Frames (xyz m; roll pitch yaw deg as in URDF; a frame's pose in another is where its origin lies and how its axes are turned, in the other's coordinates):
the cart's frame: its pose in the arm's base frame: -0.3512 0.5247 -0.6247 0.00 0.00 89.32
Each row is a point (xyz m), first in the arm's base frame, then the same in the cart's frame.
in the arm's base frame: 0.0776 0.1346 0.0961
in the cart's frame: -0.3850 -0.4334 0.7208
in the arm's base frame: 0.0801 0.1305 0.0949
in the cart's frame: -0.3891 -0.4359 0.7196
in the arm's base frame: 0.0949 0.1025 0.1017
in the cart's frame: -0.4169 -0.4511 0.7264
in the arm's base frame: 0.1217 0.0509 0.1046
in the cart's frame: -0.4682 -0.4785 0.7293
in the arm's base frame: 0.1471 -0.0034 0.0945
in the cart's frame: -0.5221 -0.5045 0.7192
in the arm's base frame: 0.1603 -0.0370 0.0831
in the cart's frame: -0.5556 -0.5181 0.7078
